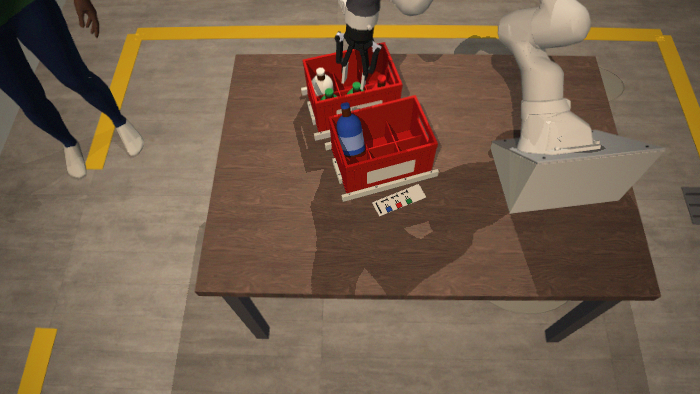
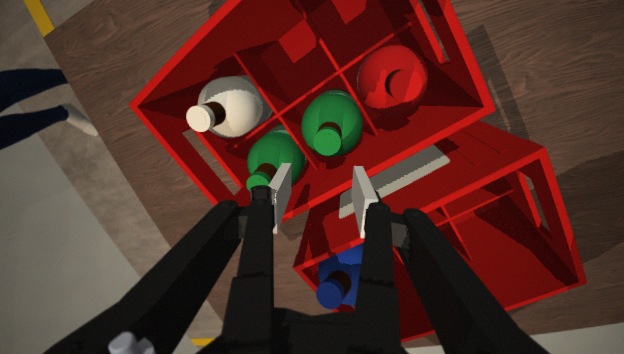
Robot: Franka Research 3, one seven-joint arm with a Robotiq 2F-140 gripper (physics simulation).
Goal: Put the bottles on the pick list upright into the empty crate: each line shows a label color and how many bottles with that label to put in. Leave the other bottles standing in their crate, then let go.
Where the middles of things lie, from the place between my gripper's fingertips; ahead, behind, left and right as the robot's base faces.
Now: the blue bottle [image 1: 349,129] 15 cm to the left of my hand, 4 cm below it and 2 cm ahead of it. Also, from my hand: white bottle [image 2: 229,107] 11 cm below, 10 cm ahead, 9 cm to the right; then red bottle [image 2: 391,81] 11 cm below, 9 cm behind, 5 cm to the right; then pick list [image 1: 412,194] 30 cm to the left, 19 cm below, 12 cm behind.
